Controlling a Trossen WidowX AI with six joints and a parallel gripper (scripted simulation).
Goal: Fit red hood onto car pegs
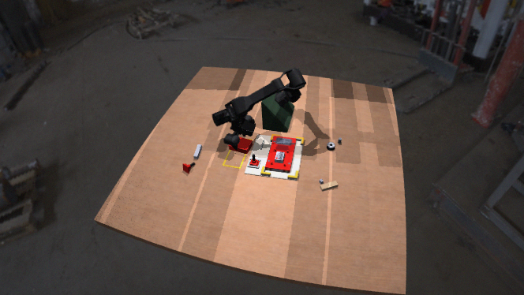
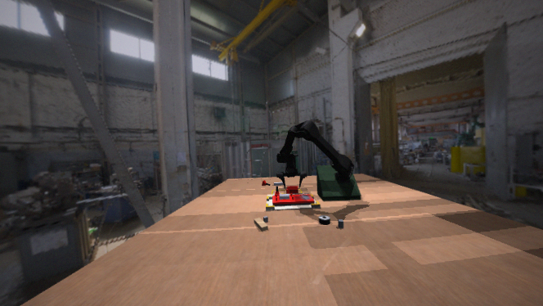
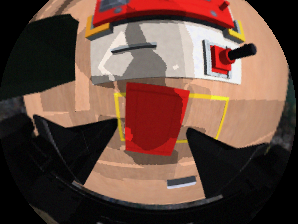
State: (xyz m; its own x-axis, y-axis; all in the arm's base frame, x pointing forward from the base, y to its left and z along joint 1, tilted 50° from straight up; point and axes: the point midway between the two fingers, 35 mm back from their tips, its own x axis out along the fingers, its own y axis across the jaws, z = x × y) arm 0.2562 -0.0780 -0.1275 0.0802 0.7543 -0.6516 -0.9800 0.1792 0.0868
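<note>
My gripper tip is 10 mm above the red hood. From my gripper tip the other things lie so: white bar: 190 mm to the right, 70 mm ahead, 20 mm below; grey engine block: 200 mm to the left, 70 mm ahead; black wheel: 420 mm to the left, 50 mm behind, 20 mm below.
</note>
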